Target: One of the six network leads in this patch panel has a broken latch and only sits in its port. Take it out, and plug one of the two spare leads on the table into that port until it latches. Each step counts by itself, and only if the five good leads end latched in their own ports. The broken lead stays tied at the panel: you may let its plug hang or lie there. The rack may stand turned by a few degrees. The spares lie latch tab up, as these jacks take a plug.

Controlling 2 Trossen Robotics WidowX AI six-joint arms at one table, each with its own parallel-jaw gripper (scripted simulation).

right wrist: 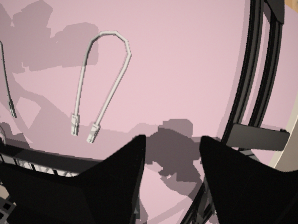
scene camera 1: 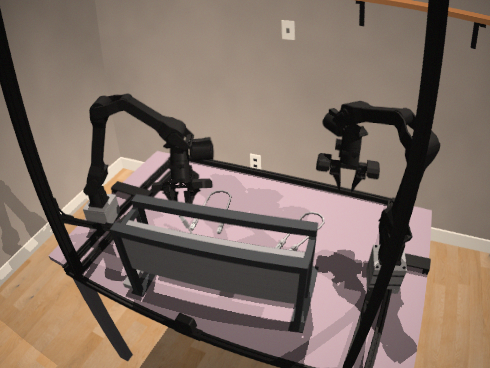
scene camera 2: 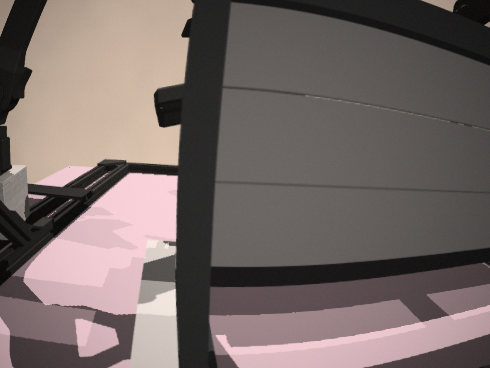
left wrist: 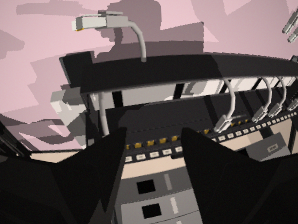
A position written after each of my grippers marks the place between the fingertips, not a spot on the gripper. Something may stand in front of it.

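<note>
From my left wrist I see my left gripper (left wrist: 154, 134). My right gripper (scene camera 1: 345, 190) is visible to me as well, and its own wrist camera shows me the right gripper (right wrist: 173, 141) too. A rack frame (scene camera 2: 300, 180) is also there for me to see.
</note>
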